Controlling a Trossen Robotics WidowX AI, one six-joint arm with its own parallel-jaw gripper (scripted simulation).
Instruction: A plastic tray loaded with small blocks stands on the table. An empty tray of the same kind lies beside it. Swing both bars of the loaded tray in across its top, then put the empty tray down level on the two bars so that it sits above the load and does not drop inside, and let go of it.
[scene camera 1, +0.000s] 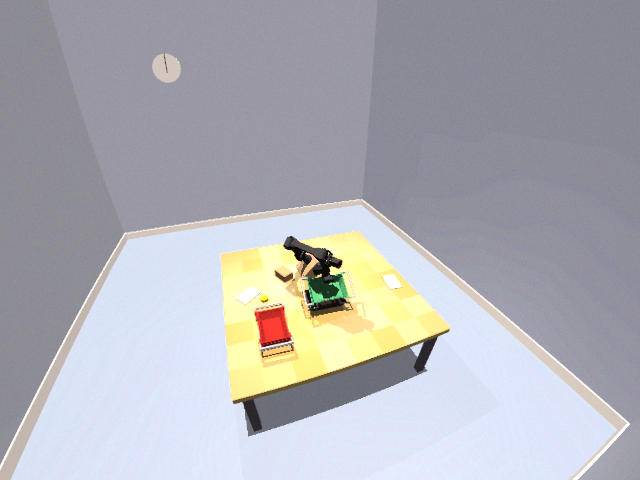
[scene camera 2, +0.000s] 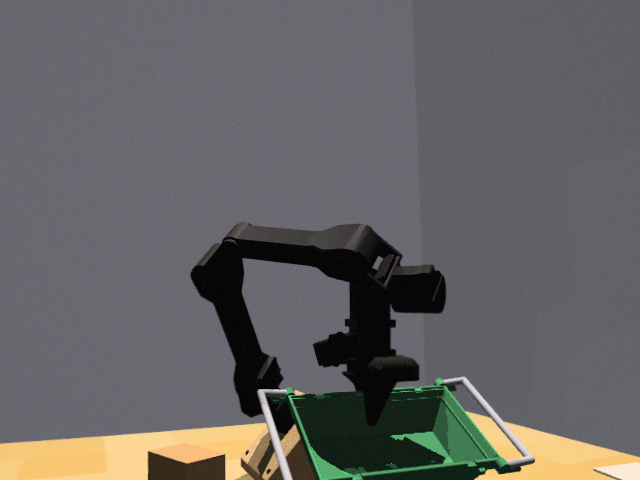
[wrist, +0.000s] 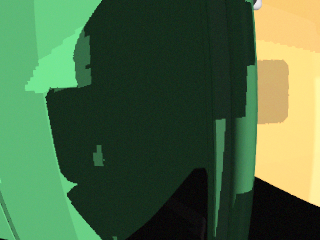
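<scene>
Scene camera 2: my gripper (scene camera 2: 370, 424) and a green tray (scene camera 2: 424, 426) are visible. In scene camera 1, the tray appears (scene camera 1: 319, 291). The wrist view shows my gripper (wrist: 213, 178) together with the tray (wrist: 112, 112).
</scene>
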